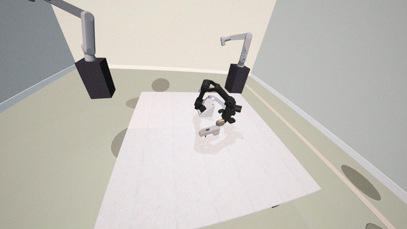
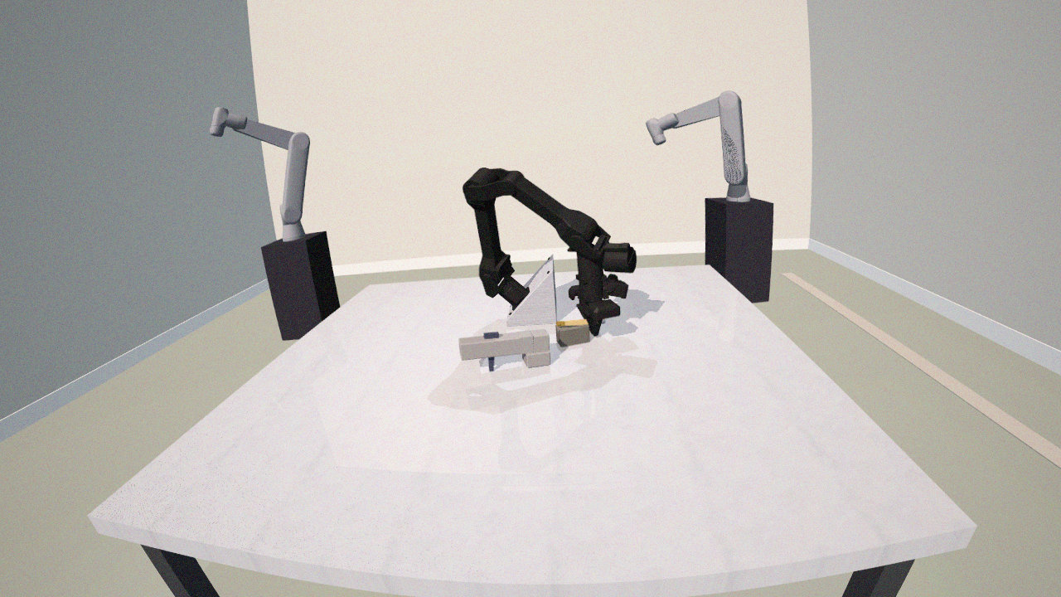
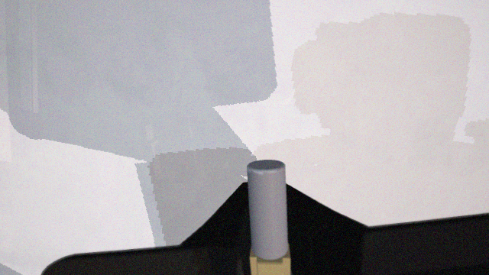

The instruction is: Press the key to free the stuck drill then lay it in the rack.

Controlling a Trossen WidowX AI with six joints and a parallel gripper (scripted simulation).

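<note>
My gripper tip is now 1 cm short of the drill, 4 cm to the left of it and 4 cm below it. Round my gripper tip: rack (1 cm ahead, 5 cm to the right, 1 cm above); then light grey housing (12 cm ahead, 20 cm to the right, 4 cm above); then dark key (12 cm ahead, 23 cm to the right, 4 cm above).
</note>
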